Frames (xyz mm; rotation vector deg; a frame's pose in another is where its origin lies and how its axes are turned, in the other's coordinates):
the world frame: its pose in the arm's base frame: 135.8 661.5 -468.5 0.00 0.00 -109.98
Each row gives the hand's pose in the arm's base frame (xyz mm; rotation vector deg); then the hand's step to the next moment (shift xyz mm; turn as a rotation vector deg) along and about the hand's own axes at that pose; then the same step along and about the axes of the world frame.
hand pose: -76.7 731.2 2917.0 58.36 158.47 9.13
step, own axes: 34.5 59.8 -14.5 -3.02 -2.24 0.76
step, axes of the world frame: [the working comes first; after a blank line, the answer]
step, axes of the arm's base frame: 8.9 67.3 19.2 1.00 -3.64 -0.69

-66.3 -14.6 19.2 3.08 2.19 -0.69
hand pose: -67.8 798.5 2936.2 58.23 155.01 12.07
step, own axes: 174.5 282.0 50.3 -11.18 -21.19 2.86
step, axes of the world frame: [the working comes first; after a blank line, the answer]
step, axes of the arm's base frame: 63.8 328.8 -17.3 -4.37 -23.10 -5.42

-330.9 -52.4 -17.3 23.21 3.78 -5.42
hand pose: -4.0 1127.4 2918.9 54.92 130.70 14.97
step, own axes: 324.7 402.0 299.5 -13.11 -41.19 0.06
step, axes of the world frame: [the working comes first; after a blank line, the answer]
step, axes of the arm's base frame: 246.4 495.1 -225.7 -16.51 -38.56 -10.45

-549.5 62.4 -225.7 41.88 -2.35 -10.45
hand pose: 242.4 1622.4 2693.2 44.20 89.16 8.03
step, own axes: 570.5 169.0 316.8 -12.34 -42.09 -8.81
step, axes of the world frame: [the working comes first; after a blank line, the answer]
step, axes of the arm's base frame: 390.3 326.7 -442.0 -24.99 -35.70 -10.12

-440.4 255.1 -442.0 42.09 -11.29 -10.12
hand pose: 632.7 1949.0 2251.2 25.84 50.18 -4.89
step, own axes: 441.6 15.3 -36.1 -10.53 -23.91 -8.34
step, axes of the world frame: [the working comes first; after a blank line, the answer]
step, axes of the arm's base frame: 261.9 77.3 -349.2 -18.87 -19.28 -4.92

-162.2 219.7 -349.2 24.57 -11.15 -4.92
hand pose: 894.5 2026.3 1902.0 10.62 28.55 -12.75
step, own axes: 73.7 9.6 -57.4 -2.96 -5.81 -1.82
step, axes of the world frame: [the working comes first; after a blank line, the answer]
step, axes of the arm's base frame: 39.6 10.2 -84.5 -4.84 -4.67 -0.82

-23.1 33.7 -84.5 6.04 -2.95 -0.82
